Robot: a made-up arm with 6 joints.
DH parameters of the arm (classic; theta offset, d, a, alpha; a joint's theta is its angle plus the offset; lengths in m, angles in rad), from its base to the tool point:
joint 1: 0 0.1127 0 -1.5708
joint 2: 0.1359 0 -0.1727 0
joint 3: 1.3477 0 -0.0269 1.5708
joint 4: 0 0.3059 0 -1.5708
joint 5: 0 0 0.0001 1.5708
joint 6: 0 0.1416 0 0
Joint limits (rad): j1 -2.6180..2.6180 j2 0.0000..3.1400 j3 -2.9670..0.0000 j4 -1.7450..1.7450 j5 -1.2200..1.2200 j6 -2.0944..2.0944
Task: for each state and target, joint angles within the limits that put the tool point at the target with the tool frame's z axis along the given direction. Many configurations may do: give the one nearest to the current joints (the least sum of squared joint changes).
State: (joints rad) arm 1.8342 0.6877 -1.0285 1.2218 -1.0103 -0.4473
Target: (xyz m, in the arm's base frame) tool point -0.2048 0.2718 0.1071 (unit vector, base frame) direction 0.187 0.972 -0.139
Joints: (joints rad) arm 2.6160 1.4596 -0.7424 1.4857 -1.2182 -0.4473
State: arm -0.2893 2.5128 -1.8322 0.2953 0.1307 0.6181
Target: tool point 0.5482 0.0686 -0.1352 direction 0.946 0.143 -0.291
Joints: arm 0.1162 3.1372 -2.3199 -0.0767 -0.4357 0.6181
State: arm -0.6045 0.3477 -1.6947 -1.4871 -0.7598 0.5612
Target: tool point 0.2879 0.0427 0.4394 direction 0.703 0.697 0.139
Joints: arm -0.2889 1.0071 -1.3419 -1.6488 -1.0579 0.5612
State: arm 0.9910 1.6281 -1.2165 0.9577 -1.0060 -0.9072
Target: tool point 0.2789 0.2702 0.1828 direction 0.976 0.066 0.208
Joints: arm 1.0760 1.5426 -0.9271 1.0797 -1.2180 -0.9072
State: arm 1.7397 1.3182 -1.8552 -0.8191 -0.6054 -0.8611
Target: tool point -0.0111 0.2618 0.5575 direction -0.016 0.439 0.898
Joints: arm 1.6150 1.0550 -1.4178 0.0055 -0.6659 -0.8611
